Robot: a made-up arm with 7 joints.
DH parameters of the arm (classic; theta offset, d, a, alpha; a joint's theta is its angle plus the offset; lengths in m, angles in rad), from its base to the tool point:
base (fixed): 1.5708 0.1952 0 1.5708
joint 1: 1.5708 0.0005 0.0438 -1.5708
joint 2: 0 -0.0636 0.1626 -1.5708
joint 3: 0 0.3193 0.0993 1.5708
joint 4: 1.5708 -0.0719 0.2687 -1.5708
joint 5: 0 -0.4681 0.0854 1.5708
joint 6: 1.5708 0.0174 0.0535 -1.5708
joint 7: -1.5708 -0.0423 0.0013 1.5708
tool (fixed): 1.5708 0.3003 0 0
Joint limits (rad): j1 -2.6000..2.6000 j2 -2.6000..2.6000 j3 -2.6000..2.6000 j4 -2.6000..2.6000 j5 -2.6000..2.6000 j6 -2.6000..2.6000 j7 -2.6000..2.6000
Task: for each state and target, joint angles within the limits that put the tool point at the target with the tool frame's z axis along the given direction. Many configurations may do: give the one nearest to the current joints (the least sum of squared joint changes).
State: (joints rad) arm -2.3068 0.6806 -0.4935 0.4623 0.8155 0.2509 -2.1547
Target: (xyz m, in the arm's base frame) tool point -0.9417 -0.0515 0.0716 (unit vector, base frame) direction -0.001 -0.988 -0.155
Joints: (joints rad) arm -2.6000 0.7301 -0.5125 -0.2626 0.1669 -0.2290 -2.4333
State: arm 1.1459 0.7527 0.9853 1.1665 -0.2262 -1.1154 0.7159
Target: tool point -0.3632 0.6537 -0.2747 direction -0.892 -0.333 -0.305
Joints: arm 1.1080 1.4066 0.5941 1.3804 0.0767 -1.4252 0.9535
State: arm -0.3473 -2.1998 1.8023 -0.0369 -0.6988 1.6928 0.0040
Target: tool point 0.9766 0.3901 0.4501 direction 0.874 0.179 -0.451
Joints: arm 0.0908 -2.6000 1.6964 0.5245 -0.8233 1.2745 0.2760
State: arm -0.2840 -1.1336 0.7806 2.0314 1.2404 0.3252 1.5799
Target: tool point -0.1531 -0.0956 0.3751 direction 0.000 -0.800 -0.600
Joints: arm -0.6040 -1.8855 0.7341 2.5773 1.3073 0.4245 2.1340
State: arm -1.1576 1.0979 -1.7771 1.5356 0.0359 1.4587 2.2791
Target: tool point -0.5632 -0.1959 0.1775 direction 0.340 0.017 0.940
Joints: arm -1.6480 0.4586 -1.1517 1.6551 -0.2384 1.0457 2.3290
